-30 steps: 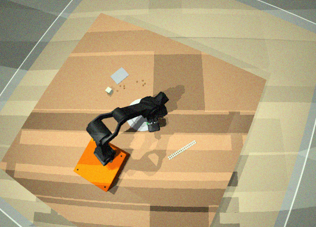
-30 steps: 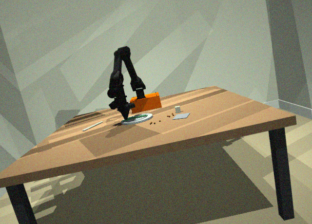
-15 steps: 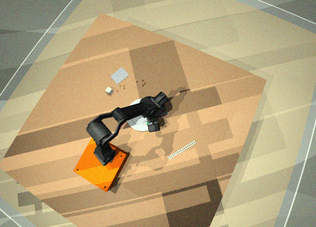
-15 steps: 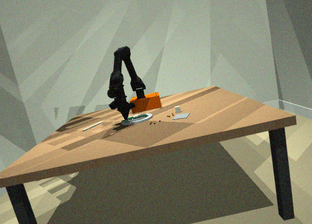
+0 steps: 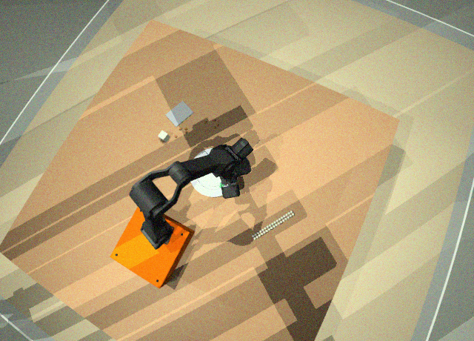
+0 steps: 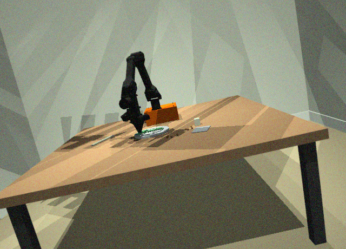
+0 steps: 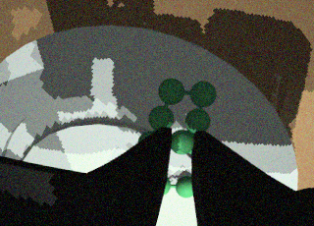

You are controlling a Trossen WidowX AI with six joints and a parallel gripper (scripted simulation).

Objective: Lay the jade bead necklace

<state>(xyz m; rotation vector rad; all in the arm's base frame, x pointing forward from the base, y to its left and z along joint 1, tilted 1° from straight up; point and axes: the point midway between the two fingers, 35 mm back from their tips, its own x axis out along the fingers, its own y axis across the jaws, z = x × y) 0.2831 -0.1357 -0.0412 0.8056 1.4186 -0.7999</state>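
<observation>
Right now the round bead board is 7 cm to the left of my gripper tip and 1 cm below it. Round my gripper tip: grey flat plate 19 cm ahead, 31 cm to the left, 2 cm below; then small white cube 6 cm ahead, 32 cm to the left.
</observation>
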